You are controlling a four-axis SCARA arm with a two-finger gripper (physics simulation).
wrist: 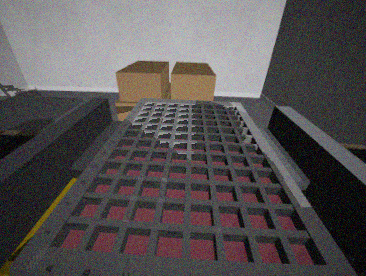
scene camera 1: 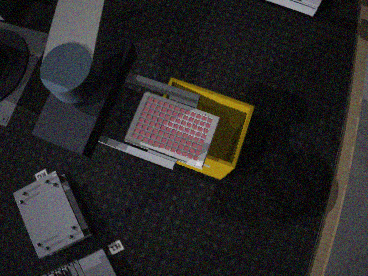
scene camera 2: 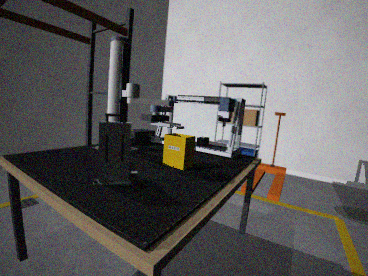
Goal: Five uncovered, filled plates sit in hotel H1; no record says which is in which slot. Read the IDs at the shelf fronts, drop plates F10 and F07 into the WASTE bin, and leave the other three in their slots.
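Frame: origin at the arm's base, x back, y right, z up, level; millimetres.
Seen in the pictures: gripper, fingertip midpoint: (wrist: pixel 189 117) (scene camera 1: pixel 186 132) (scene camera 2: pixel 175 125).
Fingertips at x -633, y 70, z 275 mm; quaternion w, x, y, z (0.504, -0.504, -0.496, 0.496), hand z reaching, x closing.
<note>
Pixels of each thing's top centre, then the offset from my fingertips to it. "*": a spot on its surface instead.
- plate with red-filled wells, middle of its top: (wrist: pixel 189 140) (scene camera 1: pixel 172 127) dz -2, dx +23, dy +0 mm
- yellow WASTE bin, middle of its top: (scene camera 1: pixel 201 120) (scene camera 2: pixel 180 135) dz -62, dx -13, dy -44 mm
- grey block with screws, middle of its top: (scene camera 1: pixel 44 214) dz -192, dx +249, dy +230 mm
- H1 tag, middle of its top: (scene camera 1: pixel 115 247) dz -262, dx +86, dy +248 mm
- white gantry frame, surface spot: (scene camera 2: pixel 235 150) * dz -208, dx -217, dy -636 mm
My gripper (scene camera 1: pixel 186 135) (wrist: pixel 189 117) is shut on a plate with red-filled wells (scene camera 1: pixel 172 127) (wrist: pixel 177 172). The plate is uncovered and looks level; its ID is not readable. It overlaps the left part of the yellow WASTE bin (scene camera 1: pixel 222 171) (scene camera 2: pixel 176 152) in scene camera 1. Scene camera 2 shows the held plate above the bin's rim. The bin's right part shows open and dark, and its floor is partly hidden. A dark grey tower (scene camera 2: pixel 114 142) stands left of the bin; the IDs of the plates in H1 are not readable.
A grey block with screws (scene camera 1: pixel 50 215) lies at the lower left, near an H1 tag (scene camera 1: pixel 116 247). The arm's blue-grey joint (scene camera 1: pixel 66 67) is left of the bin. A white gantry frame (scene camera 2: pixel 235 150) stands behind the bin. The table's wooden edge (scene camera 1: pixel 344 165) runs along the right.
</note>
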